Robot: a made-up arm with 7 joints. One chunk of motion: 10 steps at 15 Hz.
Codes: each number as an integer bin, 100 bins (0 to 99) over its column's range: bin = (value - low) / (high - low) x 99, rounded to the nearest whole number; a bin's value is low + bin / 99 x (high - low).
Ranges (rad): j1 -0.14..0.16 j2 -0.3..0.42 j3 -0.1..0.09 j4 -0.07..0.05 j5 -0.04..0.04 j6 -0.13..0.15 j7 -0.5..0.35
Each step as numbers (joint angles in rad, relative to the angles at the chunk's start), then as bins.
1 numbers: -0.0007 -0.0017 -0.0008 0.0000 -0.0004 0.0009 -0.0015
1 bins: 46 41 52 58 49 46 58
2 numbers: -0.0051 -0.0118 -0.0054 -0.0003 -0.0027 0.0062 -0.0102
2 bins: 45 40 49 58 46 48 57
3 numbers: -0.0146 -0.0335 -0.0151 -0.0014 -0.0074 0.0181 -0.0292
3 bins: 41 37 44 57 40 52 55
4 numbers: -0.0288 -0.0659 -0.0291 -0.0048 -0.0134 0.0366 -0.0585
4 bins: 37 32 37 54 33 59 51
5 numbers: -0.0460 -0.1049 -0.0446 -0.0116 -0.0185 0.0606 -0.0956
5 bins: 31 27 29 48 27 67 47
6 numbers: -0.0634 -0.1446 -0.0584 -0.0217 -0.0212 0.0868 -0.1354
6 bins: 25 21 22 40 23 77 42
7 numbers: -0.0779 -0.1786 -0.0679 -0.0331 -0.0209 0.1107 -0.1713
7 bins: 20 17 17 30 24 85 38
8 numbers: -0.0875 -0.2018 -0.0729 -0.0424 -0.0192 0.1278 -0.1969
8 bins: 17 14 14 23 26 91 35
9 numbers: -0.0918 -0.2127 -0.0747 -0.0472 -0.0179 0.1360 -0.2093
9 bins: 16 12 13 19 27 94 34
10 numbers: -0.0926 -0.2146 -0.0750 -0.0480 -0.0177 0.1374 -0.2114
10 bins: 16 12 13 18 28 95 34
